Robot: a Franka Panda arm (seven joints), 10 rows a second.
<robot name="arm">
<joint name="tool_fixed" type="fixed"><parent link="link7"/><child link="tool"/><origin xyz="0 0 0.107"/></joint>
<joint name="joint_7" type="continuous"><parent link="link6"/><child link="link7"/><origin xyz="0.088 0 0" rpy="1.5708 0 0"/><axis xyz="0 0 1"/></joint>
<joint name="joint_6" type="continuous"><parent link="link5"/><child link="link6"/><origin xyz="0 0 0" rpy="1.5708 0 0"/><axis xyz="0 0 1"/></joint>
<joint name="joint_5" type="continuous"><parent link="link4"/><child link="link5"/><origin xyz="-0.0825 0.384 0" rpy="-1.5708 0 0"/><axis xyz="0 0 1"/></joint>
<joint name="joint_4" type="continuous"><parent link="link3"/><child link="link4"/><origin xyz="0.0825 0 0" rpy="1.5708 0 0"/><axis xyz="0 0 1"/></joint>
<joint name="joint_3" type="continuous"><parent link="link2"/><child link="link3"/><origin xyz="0 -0.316 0" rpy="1.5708 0 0"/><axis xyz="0 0 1"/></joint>
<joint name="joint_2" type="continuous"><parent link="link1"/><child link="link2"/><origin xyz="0 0 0" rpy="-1.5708 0 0"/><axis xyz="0 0 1"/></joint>
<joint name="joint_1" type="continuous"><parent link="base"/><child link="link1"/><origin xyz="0 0 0.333"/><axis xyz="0 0 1"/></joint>
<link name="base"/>
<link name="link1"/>
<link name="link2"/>
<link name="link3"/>
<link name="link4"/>
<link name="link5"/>
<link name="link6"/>
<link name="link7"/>
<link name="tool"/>
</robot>
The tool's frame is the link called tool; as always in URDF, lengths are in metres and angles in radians. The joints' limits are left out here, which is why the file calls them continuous.
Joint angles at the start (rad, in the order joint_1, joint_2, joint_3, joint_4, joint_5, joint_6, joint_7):
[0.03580, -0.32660, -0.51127, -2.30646, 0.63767, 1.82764, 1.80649]
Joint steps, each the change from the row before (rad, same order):
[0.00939, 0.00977, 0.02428, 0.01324, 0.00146, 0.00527, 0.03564]
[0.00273, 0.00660, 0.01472, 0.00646, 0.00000, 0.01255, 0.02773]
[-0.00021, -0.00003, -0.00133, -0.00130, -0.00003, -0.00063, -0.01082]
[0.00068, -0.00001, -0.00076, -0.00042, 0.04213, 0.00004, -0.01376]
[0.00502, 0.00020, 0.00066, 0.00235, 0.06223, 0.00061, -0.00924]
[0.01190, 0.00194, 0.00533, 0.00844, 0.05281, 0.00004, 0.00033]
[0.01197, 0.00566, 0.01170, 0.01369, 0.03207, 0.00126, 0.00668]
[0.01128, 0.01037, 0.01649, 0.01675, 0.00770, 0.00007, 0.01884]
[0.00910, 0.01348, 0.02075, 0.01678, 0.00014, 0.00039, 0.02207]
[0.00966, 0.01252, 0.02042, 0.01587, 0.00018, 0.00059, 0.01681]
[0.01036, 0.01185, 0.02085, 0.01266, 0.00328, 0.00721, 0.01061]
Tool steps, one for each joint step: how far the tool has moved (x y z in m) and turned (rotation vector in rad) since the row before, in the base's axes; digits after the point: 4 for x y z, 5 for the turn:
[0.0090, 0.0121, 0.0036, -0.00804, 0.01818, 0.00089]
[0.0053, 0.0055, 0.0015, -0.00857, 0.01194, -0.01238]
[-0.0005, -0.0004, -0.0007, -0.00087, -0.00560, 0.00699]
[0.0017, 0.0018, 0.0020, 0.03359, -0.02164, -0.00795]
[0.0038, 0.0046, 0.0044, 0.04971, -0.02744, -0.01500]
[0.0060, 0.0085, 0.0063, 0.04058, -0.02115, -0.00642]
[0.0072, 0.0101, 0.0064, 0.02014, -0.01181, 0.00313]
[0.0076, 0.0114, 0.0045, 0.00028, 0.00641, 0.01036]
[0.0077, 0.0126, 0.0027, -0.00698, 0.01345, 0.01319]
[0.0072, 0.0131, 0.0026, -0.00760, 0.00909, 0.01670]
[0.0069, 0.0137, 0.0017, -0.00788, 0.00267, 0.01597]

